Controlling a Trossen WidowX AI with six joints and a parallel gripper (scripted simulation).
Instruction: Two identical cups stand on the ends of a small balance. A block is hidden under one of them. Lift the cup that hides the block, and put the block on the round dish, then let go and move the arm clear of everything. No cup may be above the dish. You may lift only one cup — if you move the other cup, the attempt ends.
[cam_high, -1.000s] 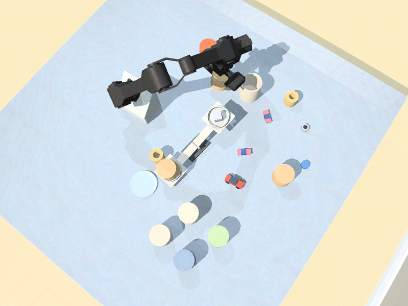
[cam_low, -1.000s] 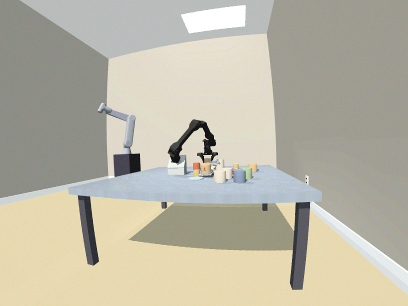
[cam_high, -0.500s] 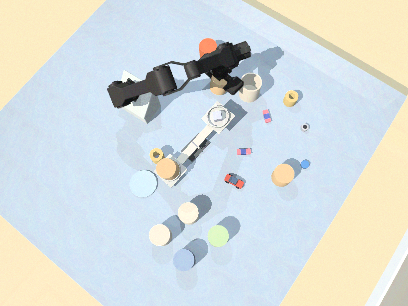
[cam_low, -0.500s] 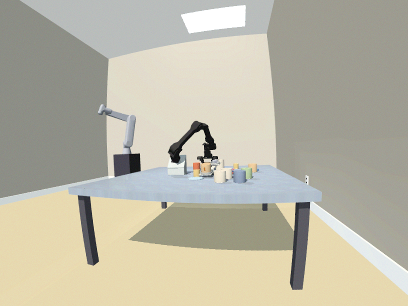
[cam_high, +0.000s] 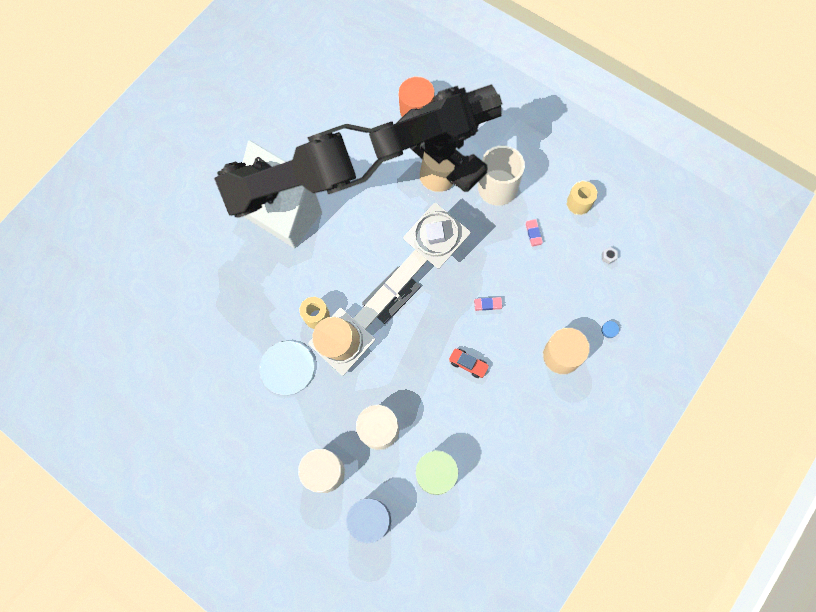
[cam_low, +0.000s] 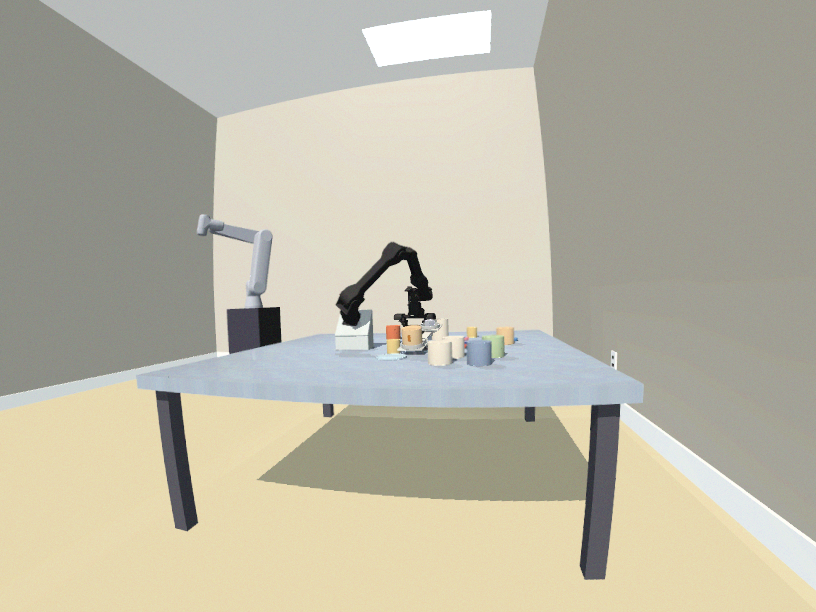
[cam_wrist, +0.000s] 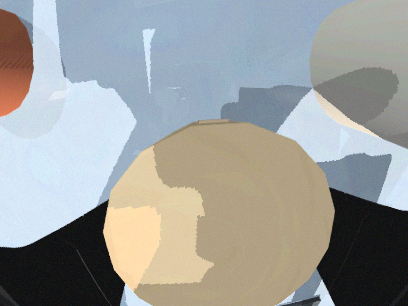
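Now: the grey-white block 13 cm to the right of my gripper tip, 9 cm ahead of it and 6 cm above it. Round my gripper tip: orange cylinder: 12 cm behind, 8 cm to the left, 1 cm above; then nut: 36 cm ahead, 6 cm to the left, 2 cm below; then red car: 27 cm to the right, 27 cm ahead, 1 cm below.
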